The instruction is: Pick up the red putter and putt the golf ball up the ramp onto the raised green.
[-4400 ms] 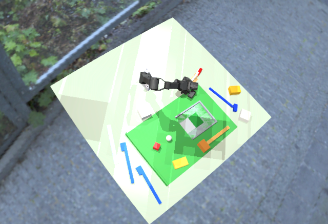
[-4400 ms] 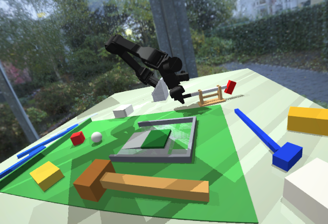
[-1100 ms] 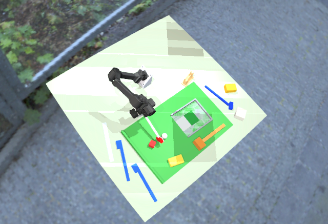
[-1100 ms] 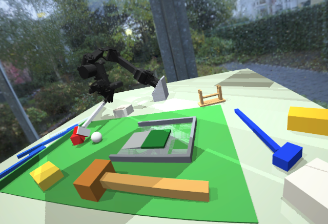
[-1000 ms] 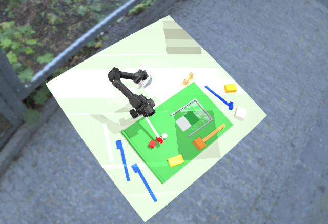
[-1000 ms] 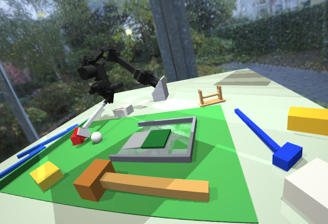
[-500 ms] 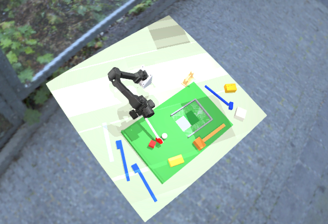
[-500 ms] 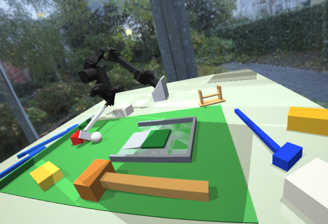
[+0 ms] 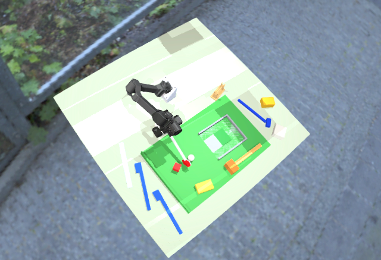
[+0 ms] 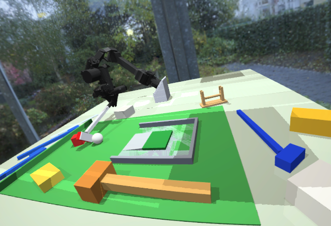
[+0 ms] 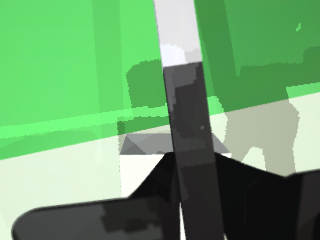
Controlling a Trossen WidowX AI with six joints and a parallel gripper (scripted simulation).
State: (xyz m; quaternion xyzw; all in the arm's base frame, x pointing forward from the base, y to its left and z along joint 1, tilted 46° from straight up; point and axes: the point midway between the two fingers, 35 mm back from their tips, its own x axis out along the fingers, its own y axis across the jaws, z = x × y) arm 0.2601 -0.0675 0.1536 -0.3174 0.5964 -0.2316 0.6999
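The red putter lies 12 cm ahead of my gripper tip and 1 cm to the left of it. The rest, counted from my gripper tip: blue putter: 63 cm to the left, 15 cm ahead, 6 cm below; then red cube: 22 cm ahead, 5 cm to the right, 5 cm below; then white golf ball: 21 cm ahead, 6 cm to the left, 5 cm below.
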